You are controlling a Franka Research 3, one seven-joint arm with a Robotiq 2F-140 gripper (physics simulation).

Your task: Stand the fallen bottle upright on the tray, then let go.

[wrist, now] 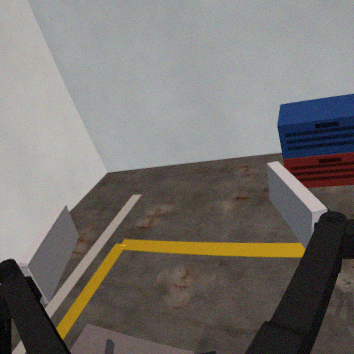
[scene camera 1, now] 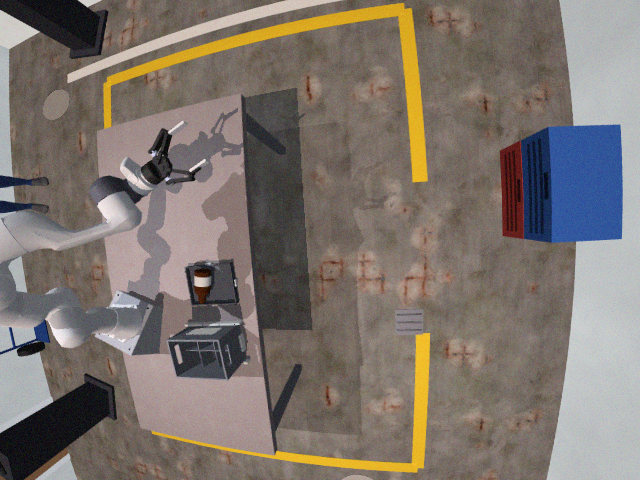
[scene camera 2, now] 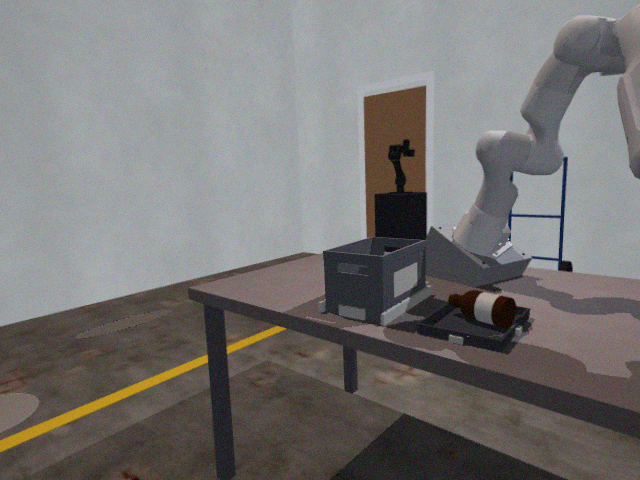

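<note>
A brown bottle (scene camera 1: 202,282) (scene camera 2: 485,307) with a white label lies on its side on the dark tray (scene camera 1: 225,300) (scene camera 2: 436,330). In scene camera 2 its neck points left, towards the grey crate, and its base lies at the tray's right side. My gripper (scene camera 1: 191,144) (wrist: 167,202) is open, its two light finger pads wide apart with nothing between them. It is raised above the far end of the table, well away from the bottle and the tray. In the wrist view floor and walls show between the fingers; the bottle and tray do not show there.
A grey crate (scene camera 1: 199,358) (scene camera 2: 353,281) stands on the table (scene camera 1: 196,408) (scene camera 2: 268,289) close beside the tray. The arm's base mount (scene camera 1: 142,322) (scene camera 2: 454,266) stands near the crate and tray. Blue and red boxes (scene camera 1: 584,183) (wrist: 320,112) are beyond the table on the floor.
</note>
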